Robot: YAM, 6 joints.
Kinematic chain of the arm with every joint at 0, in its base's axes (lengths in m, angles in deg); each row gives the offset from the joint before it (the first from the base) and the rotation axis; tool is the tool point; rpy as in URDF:
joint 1: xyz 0 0 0.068 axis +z
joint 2: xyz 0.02 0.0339 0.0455 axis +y
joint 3: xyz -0.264 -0.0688 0 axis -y
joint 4: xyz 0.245 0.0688 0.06 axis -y
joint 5: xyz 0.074 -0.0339 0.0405 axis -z
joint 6: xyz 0.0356 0 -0.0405 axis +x
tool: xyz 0 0 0 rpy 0 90 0
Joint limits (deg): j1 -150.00..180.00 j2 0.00..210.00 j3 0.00..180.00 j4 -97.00..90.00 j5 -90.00..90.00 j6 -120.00..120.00
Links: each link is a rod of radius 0.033 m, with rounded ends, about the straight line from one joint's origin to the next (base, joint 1, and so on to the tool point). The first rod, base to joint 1, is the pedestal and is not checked.
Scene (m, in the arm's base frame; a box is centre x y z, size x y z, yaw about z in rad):
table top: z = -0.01
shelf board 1: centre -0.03 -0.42 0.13 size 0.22 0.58 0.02 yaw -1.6
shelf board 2: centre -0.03 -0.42 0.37 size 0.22 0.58 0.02 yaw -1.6
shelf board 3: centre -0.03 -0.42 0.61 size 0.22 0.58 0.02 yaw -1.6
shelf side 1: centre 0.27 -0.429 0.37 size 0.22 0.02 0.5 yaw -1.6
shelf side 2: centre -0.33 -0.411 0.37 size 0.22 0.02 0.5 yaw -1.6
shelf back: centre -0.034 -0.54 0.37 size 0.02 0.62 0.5 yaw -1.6
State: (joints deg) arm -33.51 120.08 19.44 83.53 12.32 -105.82
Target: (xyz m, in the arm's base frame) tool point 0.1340 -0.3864 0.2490
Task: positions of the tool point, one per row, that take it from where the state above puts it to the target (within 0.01 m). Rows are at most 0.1 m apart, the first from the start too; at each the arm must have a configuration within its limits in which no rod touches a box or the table.
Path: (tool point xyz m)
1: 0.1851 -0.1735 0.1088
2: 0.1422 -0.1778 0.1508
3: 0.1560 -0.2309 0.1737
4: 0.1591 -0.2848 0.1980
5: 0.1516 -0.3374 0.2232
6: 0.1340 -0.3864 0.2490

